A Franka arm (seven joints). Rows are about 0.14 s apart.
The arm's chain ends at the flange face. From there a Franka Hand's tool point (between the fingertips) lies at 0.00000 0.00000 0.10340 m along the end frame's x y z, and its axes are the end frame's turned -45 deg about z.
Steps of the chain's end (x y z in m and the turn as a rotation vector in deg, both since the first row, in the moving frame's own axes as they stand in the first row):
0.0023, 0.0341, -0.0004, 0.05, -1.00, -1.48
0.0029, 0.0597, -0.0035, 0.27, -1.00, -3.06
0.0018, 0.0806, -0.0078, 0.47, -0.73, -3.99
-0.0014, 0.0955, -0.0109, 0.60, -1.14, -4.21
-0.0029, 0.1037, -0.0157, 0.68, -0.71, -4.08
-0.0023, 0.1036, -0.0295, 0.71, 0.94, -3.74
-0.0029, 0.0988, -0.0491, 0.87, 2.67, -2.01
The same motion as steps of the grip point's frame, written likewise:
-0.0237, 0.0244, -0.0004, 0.74, -0.67, -1.48
-0.0411, 0.0427, -0.0035, 0.90, -0.52, -3.06
-0.0561, 0.0567, -0.0078, 0.85, -0.18, -3.99
-0.0693, 0.0643, -0.0109, 1.23, -0.38, -4.21
-0.0755, 0.0695, -0.0157, 0.98, -0.02, -4.08
-0.0728, 0.0719, -0.0295, -0.16, 1.17, -3.74
-0.0674, 0.0700, -0.0492, -1.27, 2.50, -2.01

